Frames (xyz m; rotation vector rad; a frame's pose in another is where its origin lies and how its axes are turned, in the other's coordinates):
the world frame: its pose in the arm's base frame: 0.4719 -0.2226 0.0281 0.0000 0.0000 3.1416
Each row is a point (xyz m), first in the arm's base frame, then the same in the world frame.
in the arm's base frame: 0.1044 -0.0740 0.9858
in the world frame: 0.3675 -0.1486 0.9577
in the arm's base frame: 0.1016 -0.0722 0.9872
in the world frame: 0.3703 -0.1504 0.9591
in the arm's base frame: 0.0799 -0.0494 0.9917
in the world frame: 0.3920 -0.1732 0.9636
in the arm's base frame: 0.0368 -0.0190 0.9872
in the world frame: 0.4351 -0.2036 0.9591
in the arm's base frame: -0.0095 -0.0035 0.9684
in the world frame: 0.4814 -0.2191 0.9403
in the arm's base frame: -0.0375 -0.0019 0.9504
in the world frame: 0.5094 -0.2207 0.9223
